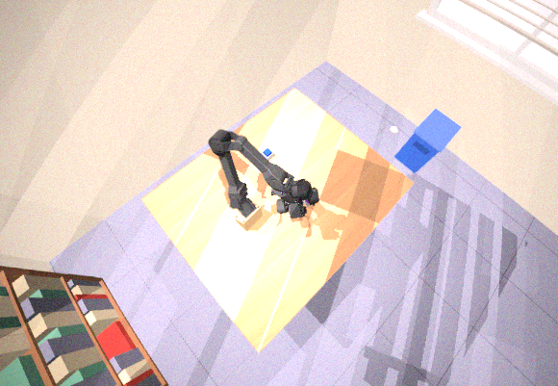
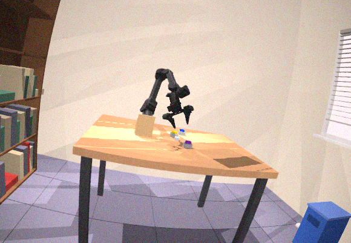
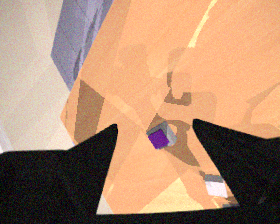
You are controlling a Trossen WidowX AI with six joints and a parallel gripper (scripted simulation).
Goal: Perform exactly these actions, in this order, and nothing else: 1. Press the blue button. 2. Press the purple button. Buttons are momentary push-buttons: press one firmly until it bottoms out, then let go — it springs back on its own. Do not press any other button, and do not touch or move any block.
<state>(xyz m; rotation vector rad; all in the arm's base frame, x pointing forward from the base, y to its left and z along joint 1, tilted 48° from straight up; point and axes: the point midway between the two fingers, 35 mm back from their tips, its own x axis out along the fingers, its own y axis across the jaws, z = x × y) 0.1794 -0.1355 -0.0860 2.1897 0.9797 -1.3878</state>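
The blue button is 110 mm ahead of my gripper tip, 360 mm to the left of it and 90 mm below it. From my gripper tip the other things lie so: yellow button (30 mm ahead, 250 mm to the left, 90 mm below); small white block (30 mm ahead, 180 mm to the left, 120 mm below); purple button (70 mm ahead, 40 mm to the left, 90 mm below).
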